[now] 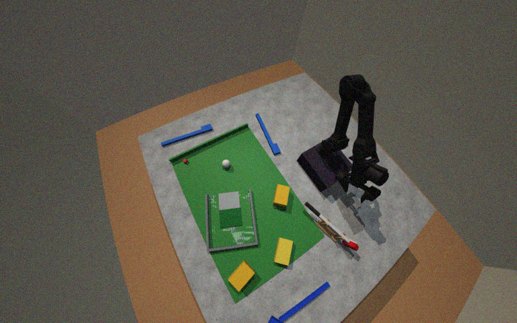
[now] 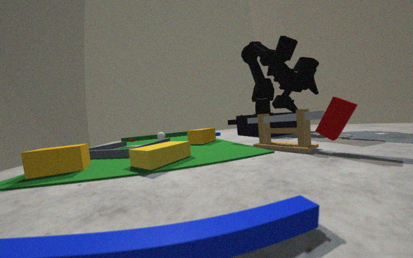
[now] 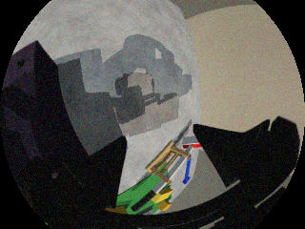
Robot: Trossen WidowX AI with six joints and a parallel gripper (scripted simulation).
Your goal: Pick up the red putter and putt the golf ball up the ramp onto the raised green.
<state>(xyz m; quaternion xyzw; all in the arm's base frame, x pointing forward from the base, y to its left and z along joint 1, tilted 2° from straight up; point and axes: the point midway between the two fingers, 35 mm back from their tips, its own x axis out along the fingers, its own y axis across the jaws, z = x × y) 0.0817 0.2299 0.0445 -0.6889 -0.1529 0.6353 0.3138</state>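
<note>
The small wooden stand lies 170 mm ahead of my gripper tip, 30 mm to the left of it and 60 mm below it. Round my gripper tip: white golf ball (330 mm ahead, 550 mm to the right, 70 mm below); small red marker (490 mm ahead, 710 mm to the right, 80 mm below).
</note>
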